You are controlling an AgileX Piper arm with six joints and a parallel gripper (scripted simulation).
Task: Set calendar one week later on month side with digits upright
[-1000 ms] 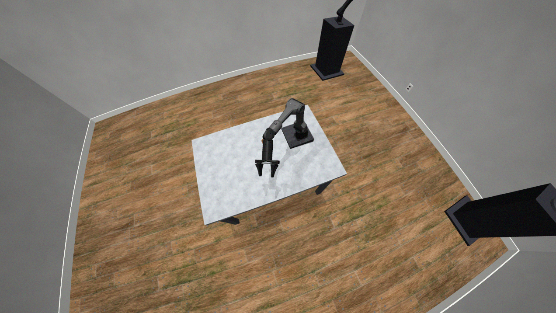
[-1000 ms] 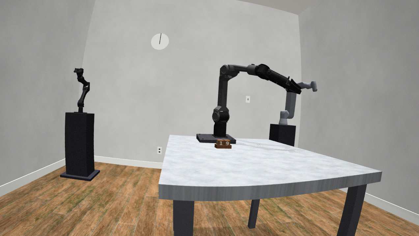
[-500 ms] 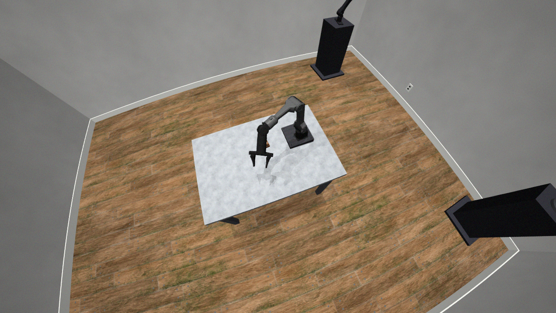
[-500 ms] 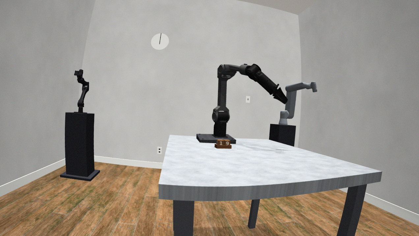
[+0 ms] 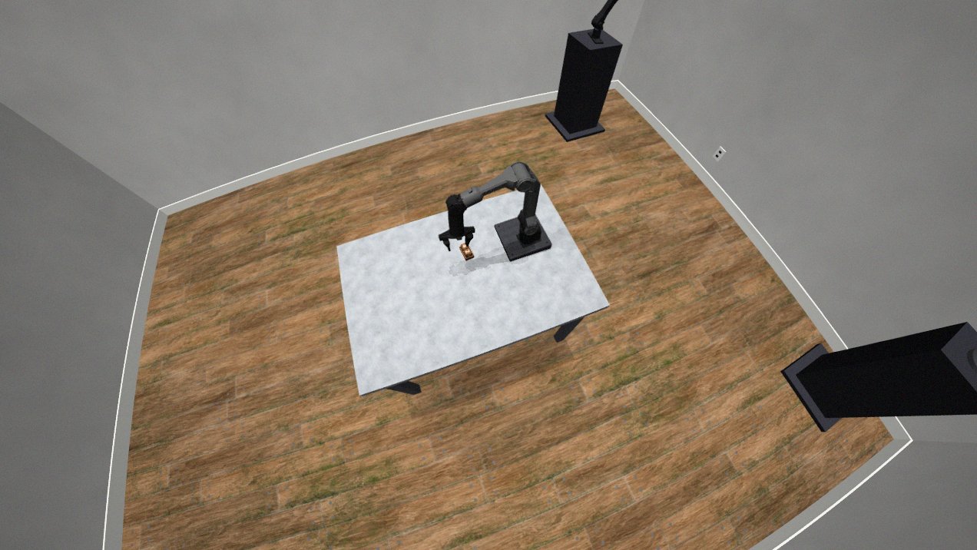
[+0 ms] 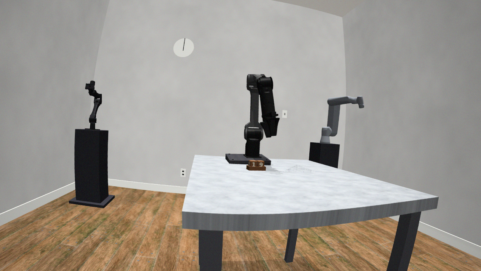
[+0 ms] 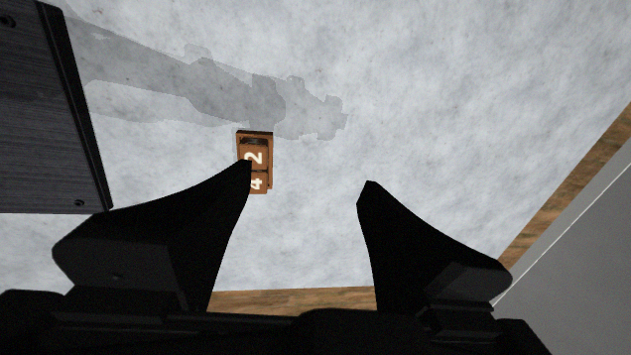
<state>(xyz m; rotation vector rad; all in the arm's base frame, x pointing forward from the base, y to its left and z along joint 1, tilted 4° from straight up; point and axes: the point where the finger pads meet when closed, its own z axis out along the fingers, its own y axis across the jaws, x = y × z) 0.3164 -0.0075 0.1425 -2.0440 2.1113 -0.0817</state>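
Right now my hand is 13 cm above the brown cube, 6 cm to the left of it and 4 cm past it. The rest, counted from my hand: tray: 14 cm below, 4 cm to the right, 4 cm behind.
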